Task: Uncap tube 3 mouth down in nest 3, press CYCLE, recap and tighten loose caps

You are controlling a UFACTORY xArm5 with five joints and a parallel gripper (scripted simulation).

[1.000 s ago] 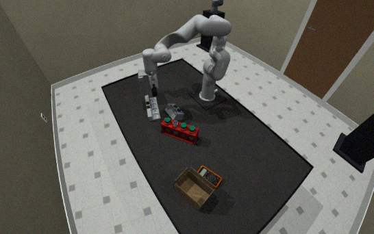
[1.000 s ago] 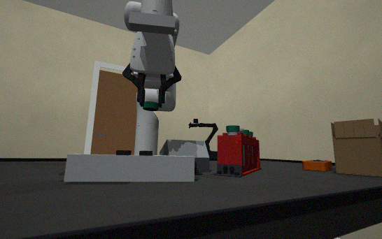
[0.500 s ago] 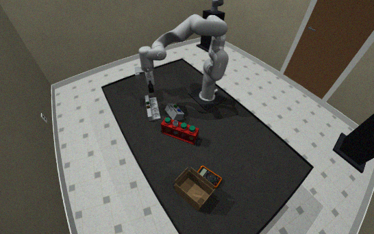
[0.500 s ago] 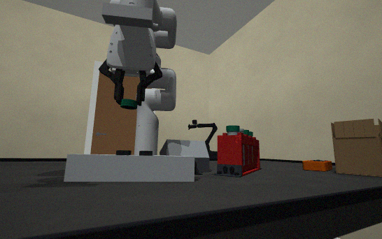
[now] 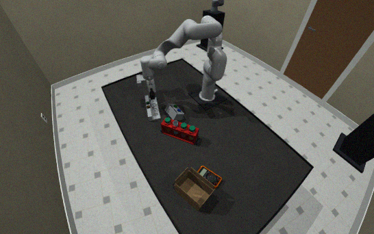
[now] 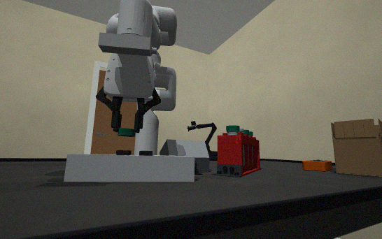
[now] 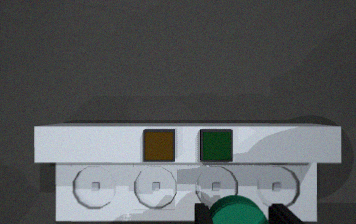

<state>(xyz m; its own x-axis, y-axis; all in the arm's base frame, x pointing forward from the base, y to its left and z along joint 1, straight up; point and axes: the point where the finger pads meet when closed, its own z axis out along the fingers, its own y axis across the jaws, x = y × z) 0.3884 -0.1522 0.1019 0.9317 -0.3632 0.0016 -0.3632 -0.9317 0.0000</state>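
The blue CYCLE key is 19 cm to the left of my hand, 9 cm behind it and 4 cm below it. From my hand the other things lie so: grey key housing: 17 cm to the left, 7 cm behind, 6 cm below; green READY key: 15 cm to the left, 9 cm behind, 4 cm below; orange meter: 64 cm to the left, 10 cm below, 4 cm ahead.
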